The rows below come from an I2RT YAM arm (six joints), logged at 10 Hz.
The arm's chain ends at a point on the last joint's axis. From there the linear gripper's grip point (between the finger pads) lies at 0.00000 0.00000 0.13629 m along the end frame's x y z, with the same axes.
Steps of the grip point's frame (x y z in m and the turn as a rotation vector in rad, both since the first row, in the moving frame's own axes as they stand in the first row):
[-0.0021 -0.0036 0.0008 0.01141 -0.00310 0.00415]
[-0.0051 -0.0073 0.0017 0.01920 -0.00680 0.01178]
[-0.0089 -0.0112 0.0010 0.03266 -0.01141 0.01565]
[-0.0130 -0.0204 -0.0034 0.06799 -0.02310 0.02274]
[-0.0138 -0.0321 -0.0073 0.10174 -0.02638 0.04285]
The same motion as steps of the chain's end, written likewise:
[-0.0017 -0.0020 0.0008 0.01141 -0.00310 0.00415]
[-0.0042 -0.0047 0.0017 0.01920 -0.00680 0.01178]
[-0.0074 -0.0067 0.0011 0.03266 -0.01141 0.01565]
[-0.0100 -0.0111 -0.0030 0.06799 -0.02310 0.02274]
[-0.0105 -0.0182 -0.0065 0.10174 -0.02638 0.04285]

